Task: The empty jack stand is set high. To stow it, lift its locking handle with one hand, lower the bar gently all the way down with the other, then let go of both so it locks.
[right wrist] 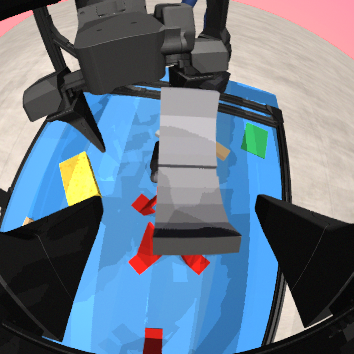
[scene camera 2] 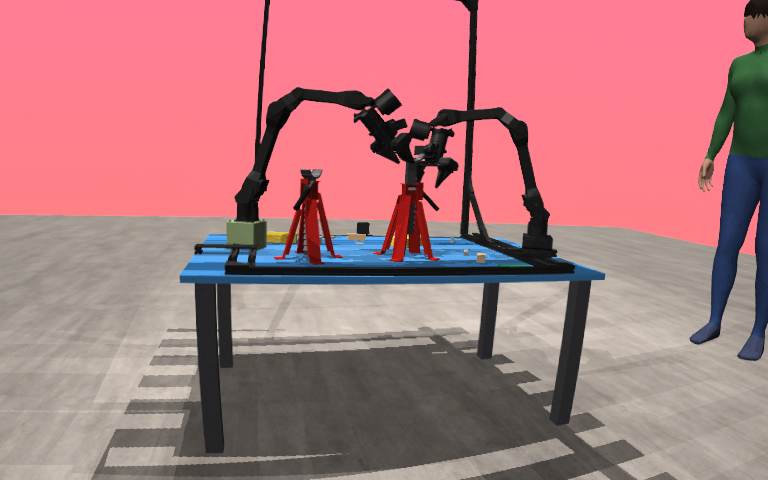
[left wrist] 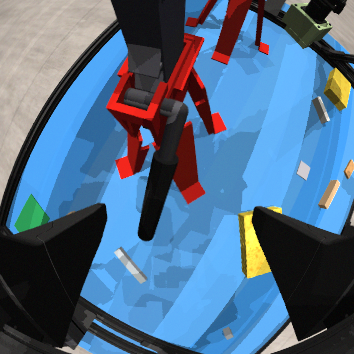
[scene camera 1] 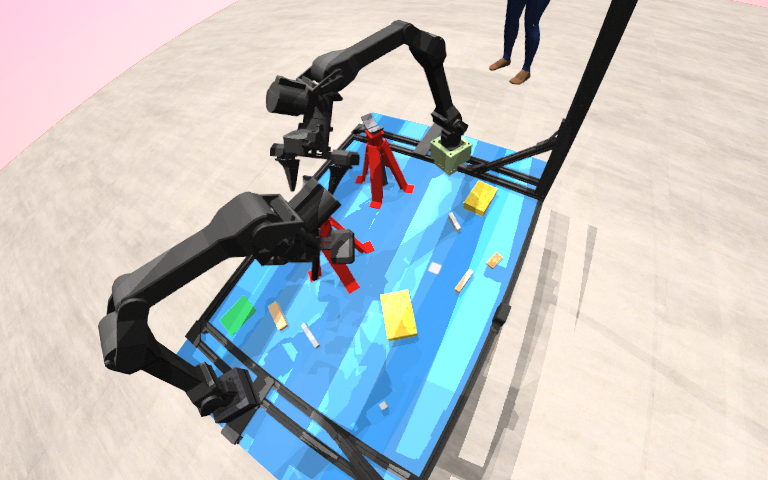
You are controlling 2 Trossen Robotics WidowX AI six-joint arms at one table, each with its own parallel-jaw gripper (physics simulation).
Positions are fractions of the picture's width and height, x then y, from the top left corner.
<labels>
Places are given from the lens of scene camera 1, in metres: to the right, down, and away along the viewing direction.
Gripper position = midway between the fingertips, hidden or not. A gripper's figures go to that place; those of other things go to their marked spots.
my left gripper (scene camera 1: 0.41,0.53): -0.14, 0.03, 0.61
my right gripper (scene camera 1: 0.40,0.41): -0.16, -0.10, 0.60
green block (scene camera 1: 0.32,0.65): -0.42, 0.21, 0.80
</labels>
